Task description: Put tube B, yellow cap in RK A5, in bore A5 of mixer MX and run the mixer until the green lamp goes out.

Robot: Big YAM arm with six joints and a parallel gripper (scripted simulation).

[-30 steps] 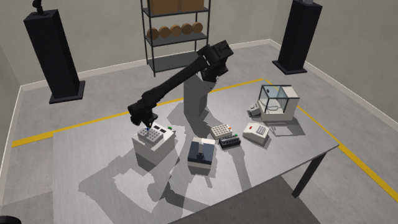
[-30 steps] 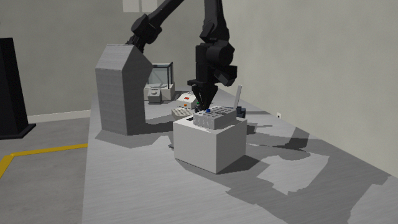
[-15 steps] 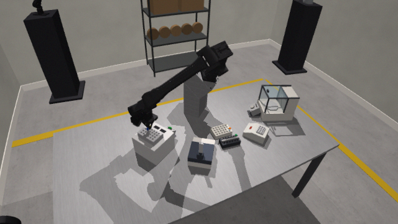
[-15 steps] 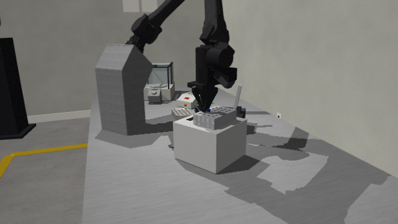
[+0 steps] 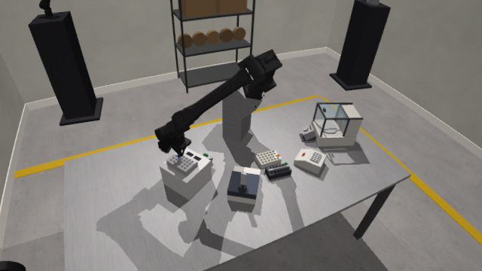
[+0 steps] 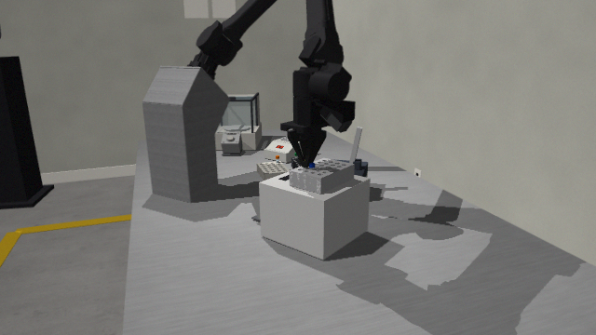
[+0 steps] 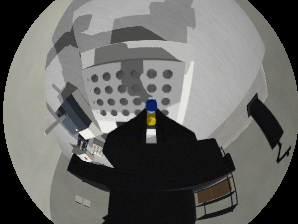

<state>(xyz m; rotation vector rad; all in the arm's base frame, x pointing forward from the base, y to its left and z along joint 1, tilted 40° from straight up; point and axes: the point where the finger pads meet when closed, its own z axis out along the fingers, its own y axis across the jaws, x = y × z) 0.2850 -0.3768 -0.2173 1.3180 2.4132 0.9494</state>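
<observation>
The grey shaking block is 40 mm ahead of my hand and 30 mm below it. Round my hand: black magnet block (90 mm ahead, 500 mm to the left, 160 mm below); green start key (80 mm behind, 130 mm to the left, 110 mm below); tube rack RK (20 mm behind, 480 mm to the left, 160 mm below).
</observation>
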